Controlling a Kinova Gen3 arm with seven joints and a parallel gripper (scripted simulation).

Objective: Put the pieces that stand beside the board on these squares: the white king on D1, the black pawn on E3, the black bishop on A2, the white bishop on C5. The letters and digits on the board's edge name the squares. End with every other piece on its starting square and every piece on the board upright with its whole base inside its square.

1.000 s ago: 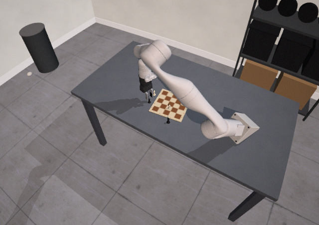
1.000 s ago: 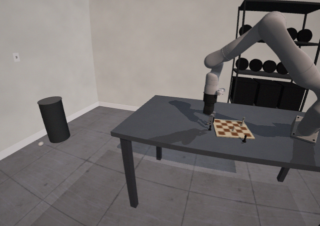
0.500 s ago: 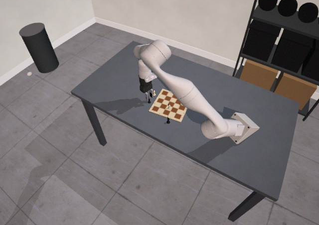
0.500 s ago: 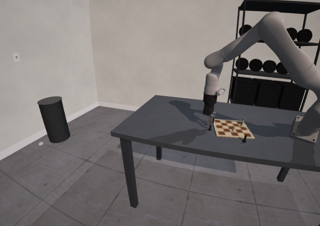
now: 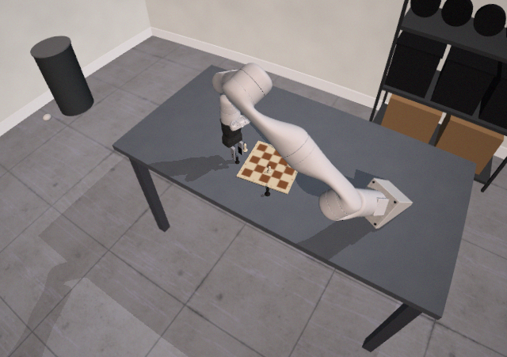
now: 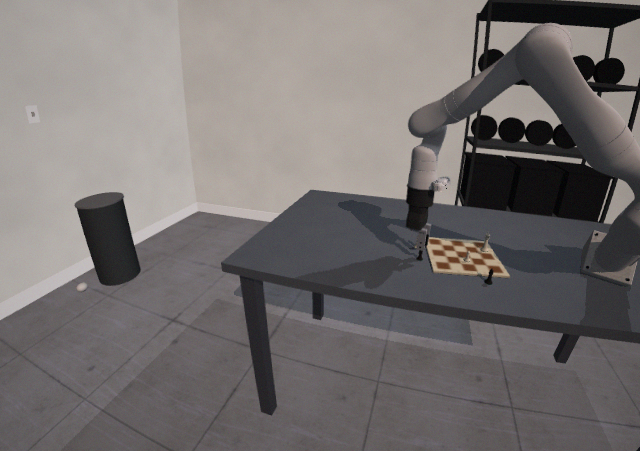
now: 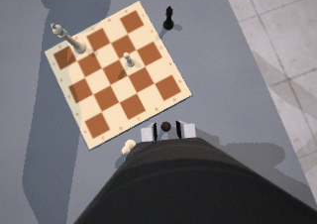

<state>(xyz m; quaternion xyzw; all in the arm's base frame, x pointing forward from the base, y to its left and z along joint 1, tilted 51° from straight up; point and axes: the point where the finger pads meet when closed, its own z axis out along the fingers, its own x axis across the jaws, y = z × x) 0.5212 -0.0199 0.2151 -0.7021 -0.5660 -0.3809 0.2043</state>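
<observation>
Right now my hand is 5 cm above the black pawn. From my hand the other things lie so: chessboard 12 cm behind, 8 cm to the right, 6 cm below; white bishop 3 cm ahead, 7 cm to the right, 4 cm below; black bishop 20 cm behind, 4 cm to the left, 4 cm below.
</observation>
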